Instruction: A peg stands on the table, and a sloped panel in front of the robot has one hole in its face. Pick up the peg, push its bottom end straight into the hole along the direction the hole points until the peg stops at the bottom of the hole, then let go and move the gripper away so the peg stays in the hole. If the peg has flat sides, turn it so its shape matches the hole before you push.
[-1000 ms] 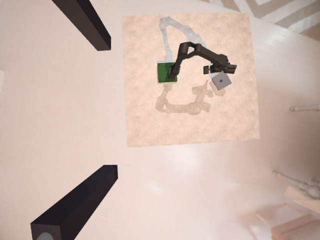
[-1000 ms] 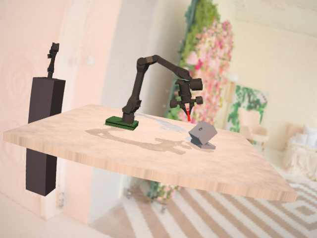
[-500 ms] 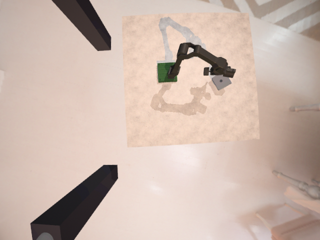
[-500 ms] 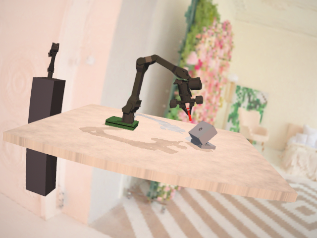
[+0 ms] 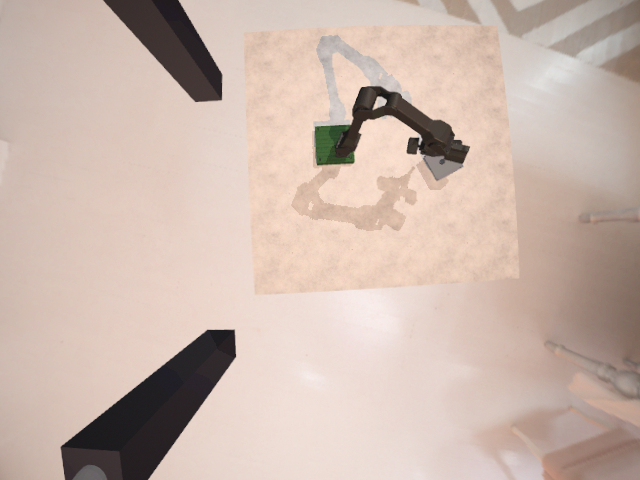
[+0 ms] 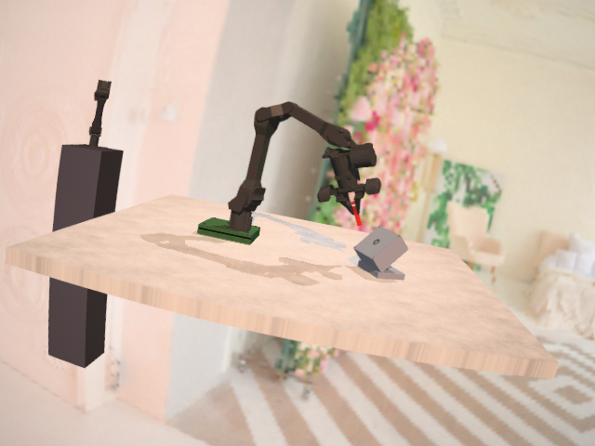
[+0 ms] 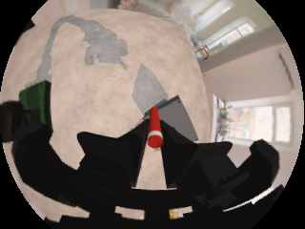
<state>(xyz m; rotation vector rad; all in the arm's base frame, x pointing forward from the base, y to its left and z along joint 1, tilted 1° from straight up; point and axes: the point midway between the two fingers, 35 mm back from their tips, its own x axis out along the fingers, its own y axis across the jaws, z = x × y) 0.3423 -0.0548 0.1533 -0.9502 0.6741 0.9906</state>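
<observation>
The grey sloped panel is 9 cm ahead of my gripper tip, 8 cm below it and 3 cm to the right of it. Round my gripper tip: red peg (2 cm above, 1 cm behind).
</observation>
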